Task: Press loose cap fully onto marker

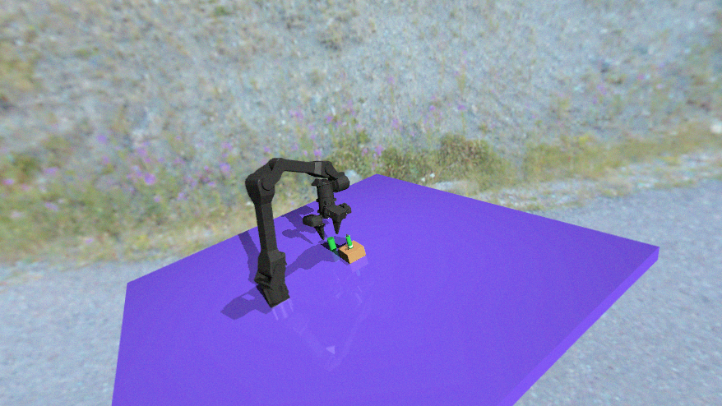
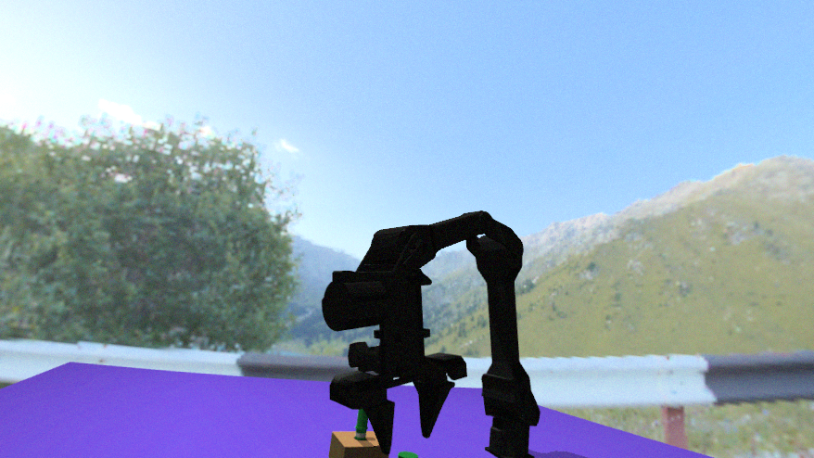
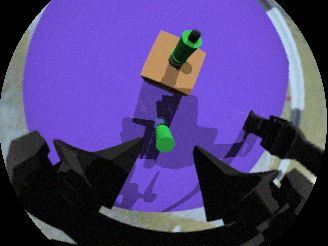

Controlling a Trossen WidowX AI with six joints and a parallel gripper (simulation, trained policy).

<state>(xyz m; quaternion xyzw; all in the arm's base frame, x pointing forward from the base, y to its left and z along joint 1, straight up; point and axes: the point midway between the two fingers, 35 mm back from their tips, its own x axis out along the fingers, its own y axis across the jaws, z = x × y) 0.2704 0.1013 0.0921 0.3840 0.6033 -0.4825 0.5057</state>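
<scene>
Now: gripper tip 3 cm above the green cap and 1 cm to the right of it. From my gripper tip the other things lie so: holder block: 10 cm to the right, 4 cm below, 3 cm ahead.
</scene>
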